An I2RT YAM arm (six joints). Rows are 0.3 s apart.
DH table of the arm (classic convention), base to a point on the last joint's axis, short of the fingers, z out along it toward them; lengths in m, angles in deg. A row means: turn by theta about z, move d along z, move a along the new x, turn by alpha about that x. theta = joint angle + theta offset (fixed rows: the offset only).
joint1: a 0.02; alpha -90; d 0.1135; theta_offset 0
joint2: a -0.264; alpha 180; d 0; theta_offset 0
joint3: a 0.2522; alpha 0; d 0; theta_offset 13.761
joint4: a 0.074; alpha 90; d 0; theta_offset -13.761
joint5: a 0; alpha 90; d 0; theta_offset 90
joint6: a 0; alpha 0; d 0.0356; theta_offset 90
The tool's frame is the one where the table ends.
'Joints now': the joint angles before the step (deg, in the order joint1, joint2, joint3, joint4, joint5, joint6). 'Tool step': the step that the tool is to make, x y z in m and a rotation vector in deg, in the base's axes. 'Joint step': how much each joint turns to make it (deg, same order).
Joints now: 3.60, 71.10, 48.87, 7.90, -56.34, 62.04
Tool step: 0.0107, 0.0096, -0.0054, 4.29, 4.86, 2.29
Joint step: 1.67, 3.35, 0.16, 5.48, -1.67, 8.10
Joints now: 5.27, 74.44, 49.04, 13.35, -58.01, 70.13
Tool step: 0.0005, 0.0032, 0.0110, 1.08, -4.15, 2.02
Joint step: 0.52, 0.00, 0.70, 4.22, -1.59, 0.80
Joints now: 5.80, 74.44, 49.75, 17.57, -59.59, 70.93
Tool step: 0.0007, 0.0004, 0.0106, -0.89, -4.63, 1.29
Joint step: -0.01, -0.07, 1.67, 0.19, -1.14, -2.98
